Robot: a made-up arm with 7 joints. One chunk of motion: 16 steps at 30 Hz.
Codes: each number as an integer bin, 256 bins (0 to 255) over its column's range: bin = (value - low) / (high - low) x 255, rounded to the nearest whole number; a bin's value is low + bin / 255 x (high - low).
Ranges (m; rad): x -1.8..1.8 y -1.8..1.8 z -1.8..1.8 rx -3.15..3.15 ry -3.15..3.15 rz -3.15..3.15
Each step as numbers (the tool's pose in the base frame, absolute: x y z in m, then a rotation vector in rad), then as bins.
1 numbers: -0.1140 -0.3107 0.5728 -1.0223 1.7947 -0.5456
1 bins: 119 105 168 86 200 105
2 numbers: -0.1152 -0.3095 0.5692 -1.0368 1.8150 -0.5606
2 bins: 119 106 168 86 201 105
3 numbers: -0.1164 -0.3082 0.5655 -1.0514 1.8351 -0.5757
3 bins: 119 106 168 85 202 104
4 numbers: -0.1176 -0.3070 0.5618 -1.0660 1.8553 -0.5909
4 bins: 119 106 167 84 203 104
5 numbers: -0.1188 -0.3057 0.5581 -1.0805 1.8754 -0.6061
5 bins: 119 106 167 84 203 103
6 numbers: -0.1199 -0.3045 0.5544 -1.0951 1.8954 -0.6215
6 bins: 119 106 167 83 204 102
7 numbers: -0.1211 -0.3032 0.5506 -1.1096 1.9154 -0.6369
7 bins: 119 106 167 83 205 102
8 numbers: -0.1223 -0.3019 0.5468 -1.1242 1.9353 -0.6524
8 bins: 119 106 166 82 206 101
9 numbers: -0.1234 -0.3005 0.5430 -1.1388 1.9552 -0.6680
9 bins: 119 106 166 81 207 100
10 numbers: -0.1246 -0.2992 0.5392 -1.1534 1.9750 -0.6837
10 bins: 119 106 166 81 207 100
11 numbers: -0.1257 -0.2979 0.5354 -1.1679 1.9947 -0.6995
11 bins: 119 106 165 80 208 99
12 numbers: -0.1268 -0.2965 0.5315 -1.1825 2.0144 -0.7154
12 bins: 119 106 165 80 209 99
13 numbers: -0.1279 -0.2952 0.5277 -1.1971 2.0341 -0.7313
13 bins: 118 107 165 79 210 98
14 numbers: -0.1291 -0.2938 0.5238 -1.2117 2.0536 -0.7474
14 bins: 118 107 165 78 211 97
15 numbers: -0.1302 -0.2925 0.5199 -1.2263 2.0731 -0.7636
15 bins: 118 107 164 78 211 97
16 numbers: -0.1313 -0.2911 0.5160 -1.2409 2.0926 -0.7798
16 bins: 118 107 164 77 212 96
